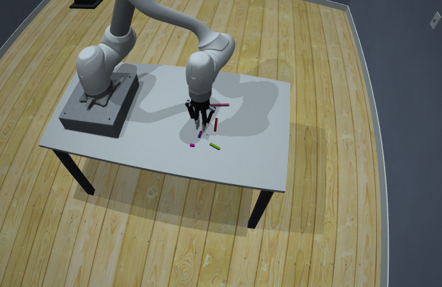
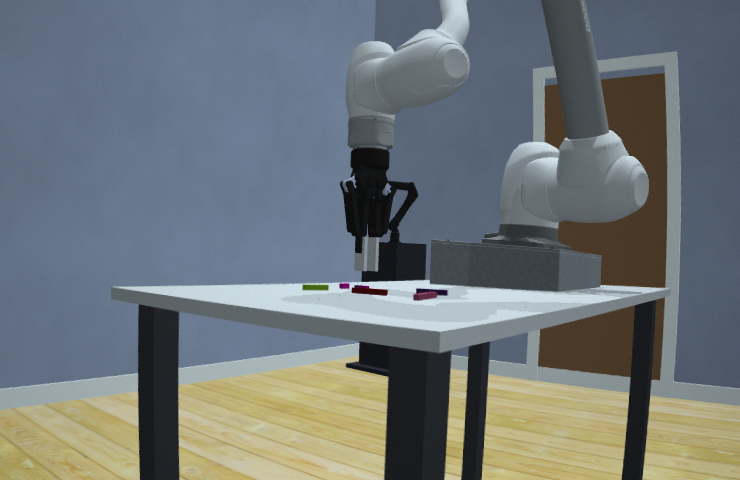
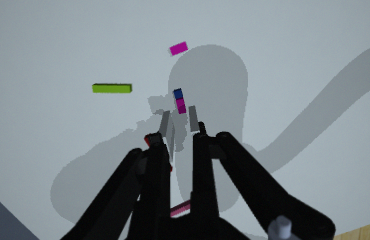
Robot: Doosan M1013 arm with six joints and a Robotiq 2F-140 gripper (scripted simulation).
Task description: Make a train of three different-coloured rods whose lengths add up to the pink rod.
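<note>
The purple rod lies 120 mm to the left of my hand, 70 mm below it and 60 mm behind it. The rest, counted from my hand: red rod (70 mm below, 60 mm to the left, 50 mm ahead); then blue rod (70 mm below, 20 mm to the right); then lime rod (80 mm ahead, 70 mm below, 50 mm to the right).
</note>
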